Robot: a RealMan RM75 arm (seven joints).
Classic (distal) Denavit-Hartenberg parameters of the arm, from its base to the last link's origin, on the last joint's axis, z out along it. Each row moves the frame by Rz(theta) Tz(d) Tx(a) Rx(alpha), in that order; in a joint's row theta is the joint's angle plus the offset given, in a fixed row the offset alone. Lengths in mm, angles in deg.
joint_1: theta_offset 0, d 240.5, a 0, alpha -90
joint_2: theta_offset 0, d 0, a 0, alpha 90
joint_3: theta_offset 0, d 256, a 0, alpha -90
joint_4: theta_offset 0, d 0, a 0, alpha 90
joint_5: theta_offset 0, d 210, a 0, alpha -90
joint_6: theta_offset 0, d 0, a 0, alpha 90
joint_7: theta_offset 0, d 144, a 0, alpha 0
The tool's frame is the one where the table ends.
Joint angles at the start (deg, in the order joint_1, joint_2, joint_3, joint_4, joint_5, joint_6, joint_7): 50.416, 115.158, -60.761, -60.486, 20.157, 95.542, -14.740
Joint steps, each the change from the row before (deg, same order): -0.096, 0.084, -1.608, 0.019, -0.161, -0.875, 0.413; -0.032, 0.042, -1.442, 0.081, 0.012, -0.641, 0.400; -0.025, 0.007, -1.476, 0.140, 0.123, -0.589, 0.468; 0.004, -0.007, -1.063, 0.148, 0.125, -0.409, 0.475; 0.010, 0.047, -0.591, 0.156, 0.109, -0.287, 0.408
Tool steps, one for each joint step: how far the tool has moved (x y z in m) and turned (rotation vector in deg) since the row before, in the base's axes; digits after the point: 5 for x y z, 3 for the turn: -0.00046, 0.00070, -0.00320, -0.024, -1.095, 0.682; -0.00079, 0.00036, -0.00305, -0.170, -0.844, 0.551; -0.00076, 0.00015, -0.00319, -0.227, -0.768, 0.463; -0.00056, 0.00005, -0.00239, -0.124, -0.501, 0.203; -0.00033, -0.00007, -0.00192, -0.029, -0.179, -0.017
